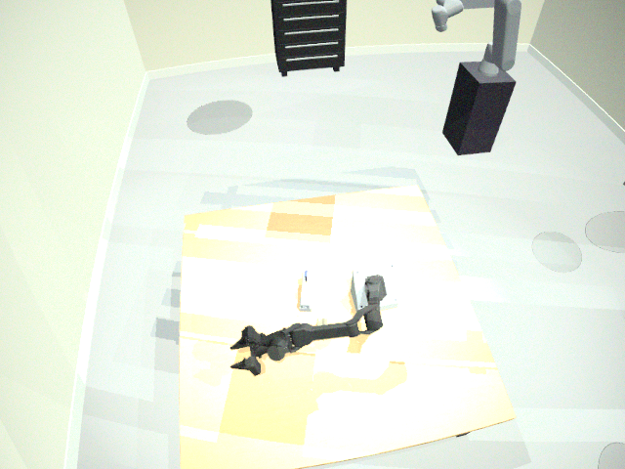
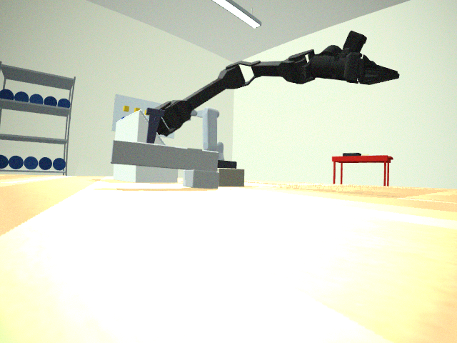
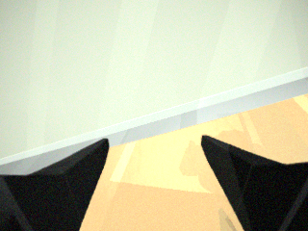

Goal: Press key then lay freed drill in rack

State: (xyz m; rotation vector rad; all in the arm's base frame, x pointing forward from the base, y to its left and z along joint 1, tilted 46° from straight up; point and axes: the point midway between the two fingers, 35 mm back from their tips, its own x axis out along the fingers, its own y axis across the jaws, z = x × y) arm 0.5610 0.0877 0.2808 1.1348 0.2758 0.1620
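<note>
Now: gripper tip 33 cm past the dark blue key, 37 cm to the left of it and 15 cm above it. The rest, counted from my gripper tip: pale grey fixture: 32 cm behind, 34 cm to the right, 21 cm below; then grey-beige rack: 35 cm behind, 16 cm to the right, 24 cm below; then drill: 32 cm behind, 32 cm to the right, 20 cm below.
</note>
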